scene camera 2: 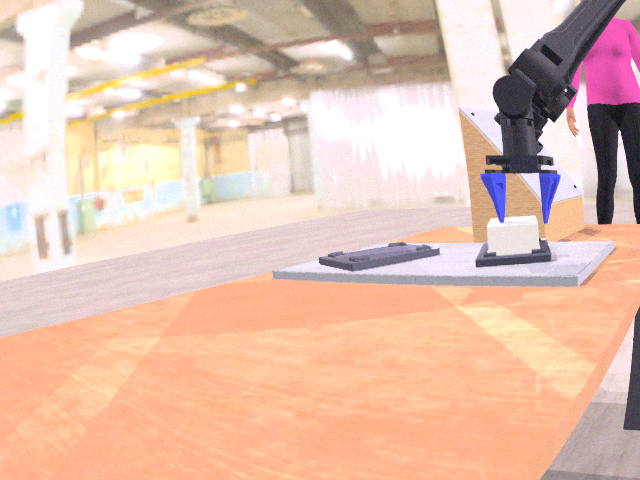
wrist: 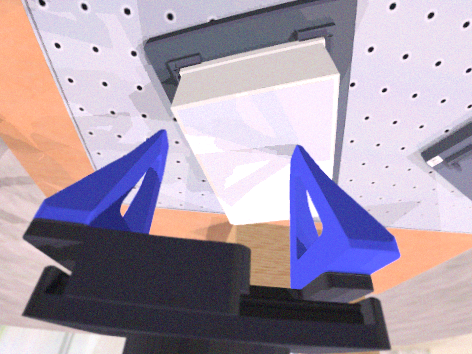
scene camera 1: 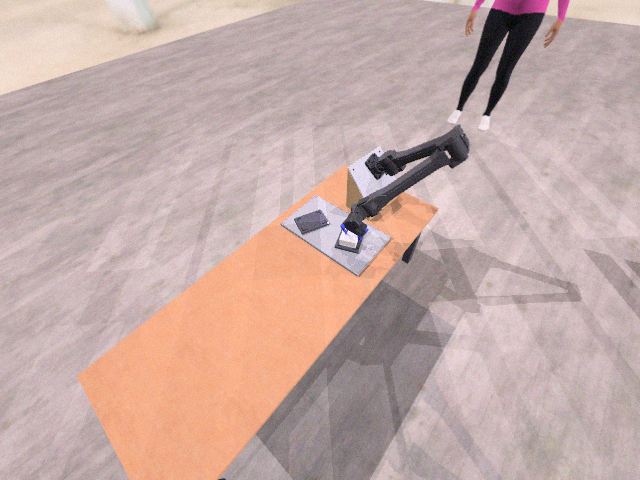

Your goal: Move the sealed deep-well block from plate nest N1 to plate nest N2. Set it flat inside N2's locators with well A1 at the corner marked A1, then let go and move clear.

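Frame: origin at the arm's base, x back, y right, z up, level; centimetres.
Where they show: gripper, fingertip midpoint: (scene camera 2: 523,223) (wrist: 230,144) (scene camera 1: 352,237); arm's base, origin of the base link: (scene camera 1: 374,166).
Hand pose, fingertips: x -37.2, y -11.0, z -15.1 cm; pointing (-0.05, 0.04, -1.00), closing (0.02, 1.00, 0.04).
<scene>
Each offset is from my fingertips to the top centre of the thing. "spot": to the spot under its first point. Level surfaces: height alone.
The white sealed block {dx +2.2, dy +2.6, dz +0.2 cm} (scene camera 1: 348,239) (scene camera 2: 512,235) (wrist: 260,115) sits flat in a dark nest {dx +2.2, dy +2.6, dz -3.4 cm} (scene camera 2: 511,259) (wrist: 240,35), taken as N1; its well marks cannot be made out. The other dark nest {dx -0.2, dy +26.6, dz -3.4 cm} (scene camera 1: 311,221) (scene camera 2: 379,255), taken as N2, holds no block. Its edge {spot: dx +4.0, dy +21.2, dz -4.0 cm} (wrist: 462,165) shows at the right of the wrist view, with a small white mark at a corner. My gripper (scene camera 1: 355,231) (scene camera 2: 523,222) (wrist: 230,144) is open and empty, pointing down near the block's top. In the wrist view, one blue finger is left of the block and the other overlaps its top.
Both nests stand on a grey perforated board {dx +2.2, dy +13.1, dz -5.1 cm} (scene camera 1: 323,242) (scene camera 2: 542,279) (wrist: 400,30) on the orange table {dz -6.5 cm} (scene camera 1: 222,330) (scene camera 2: 258,387). The wooden arm mount (scene camera 2: 480,206) with a sloped plate stands behind the board. A person (scene camera 1: 504,51) (scene camera 2: 610,67) stands beyond the table.
</scene>
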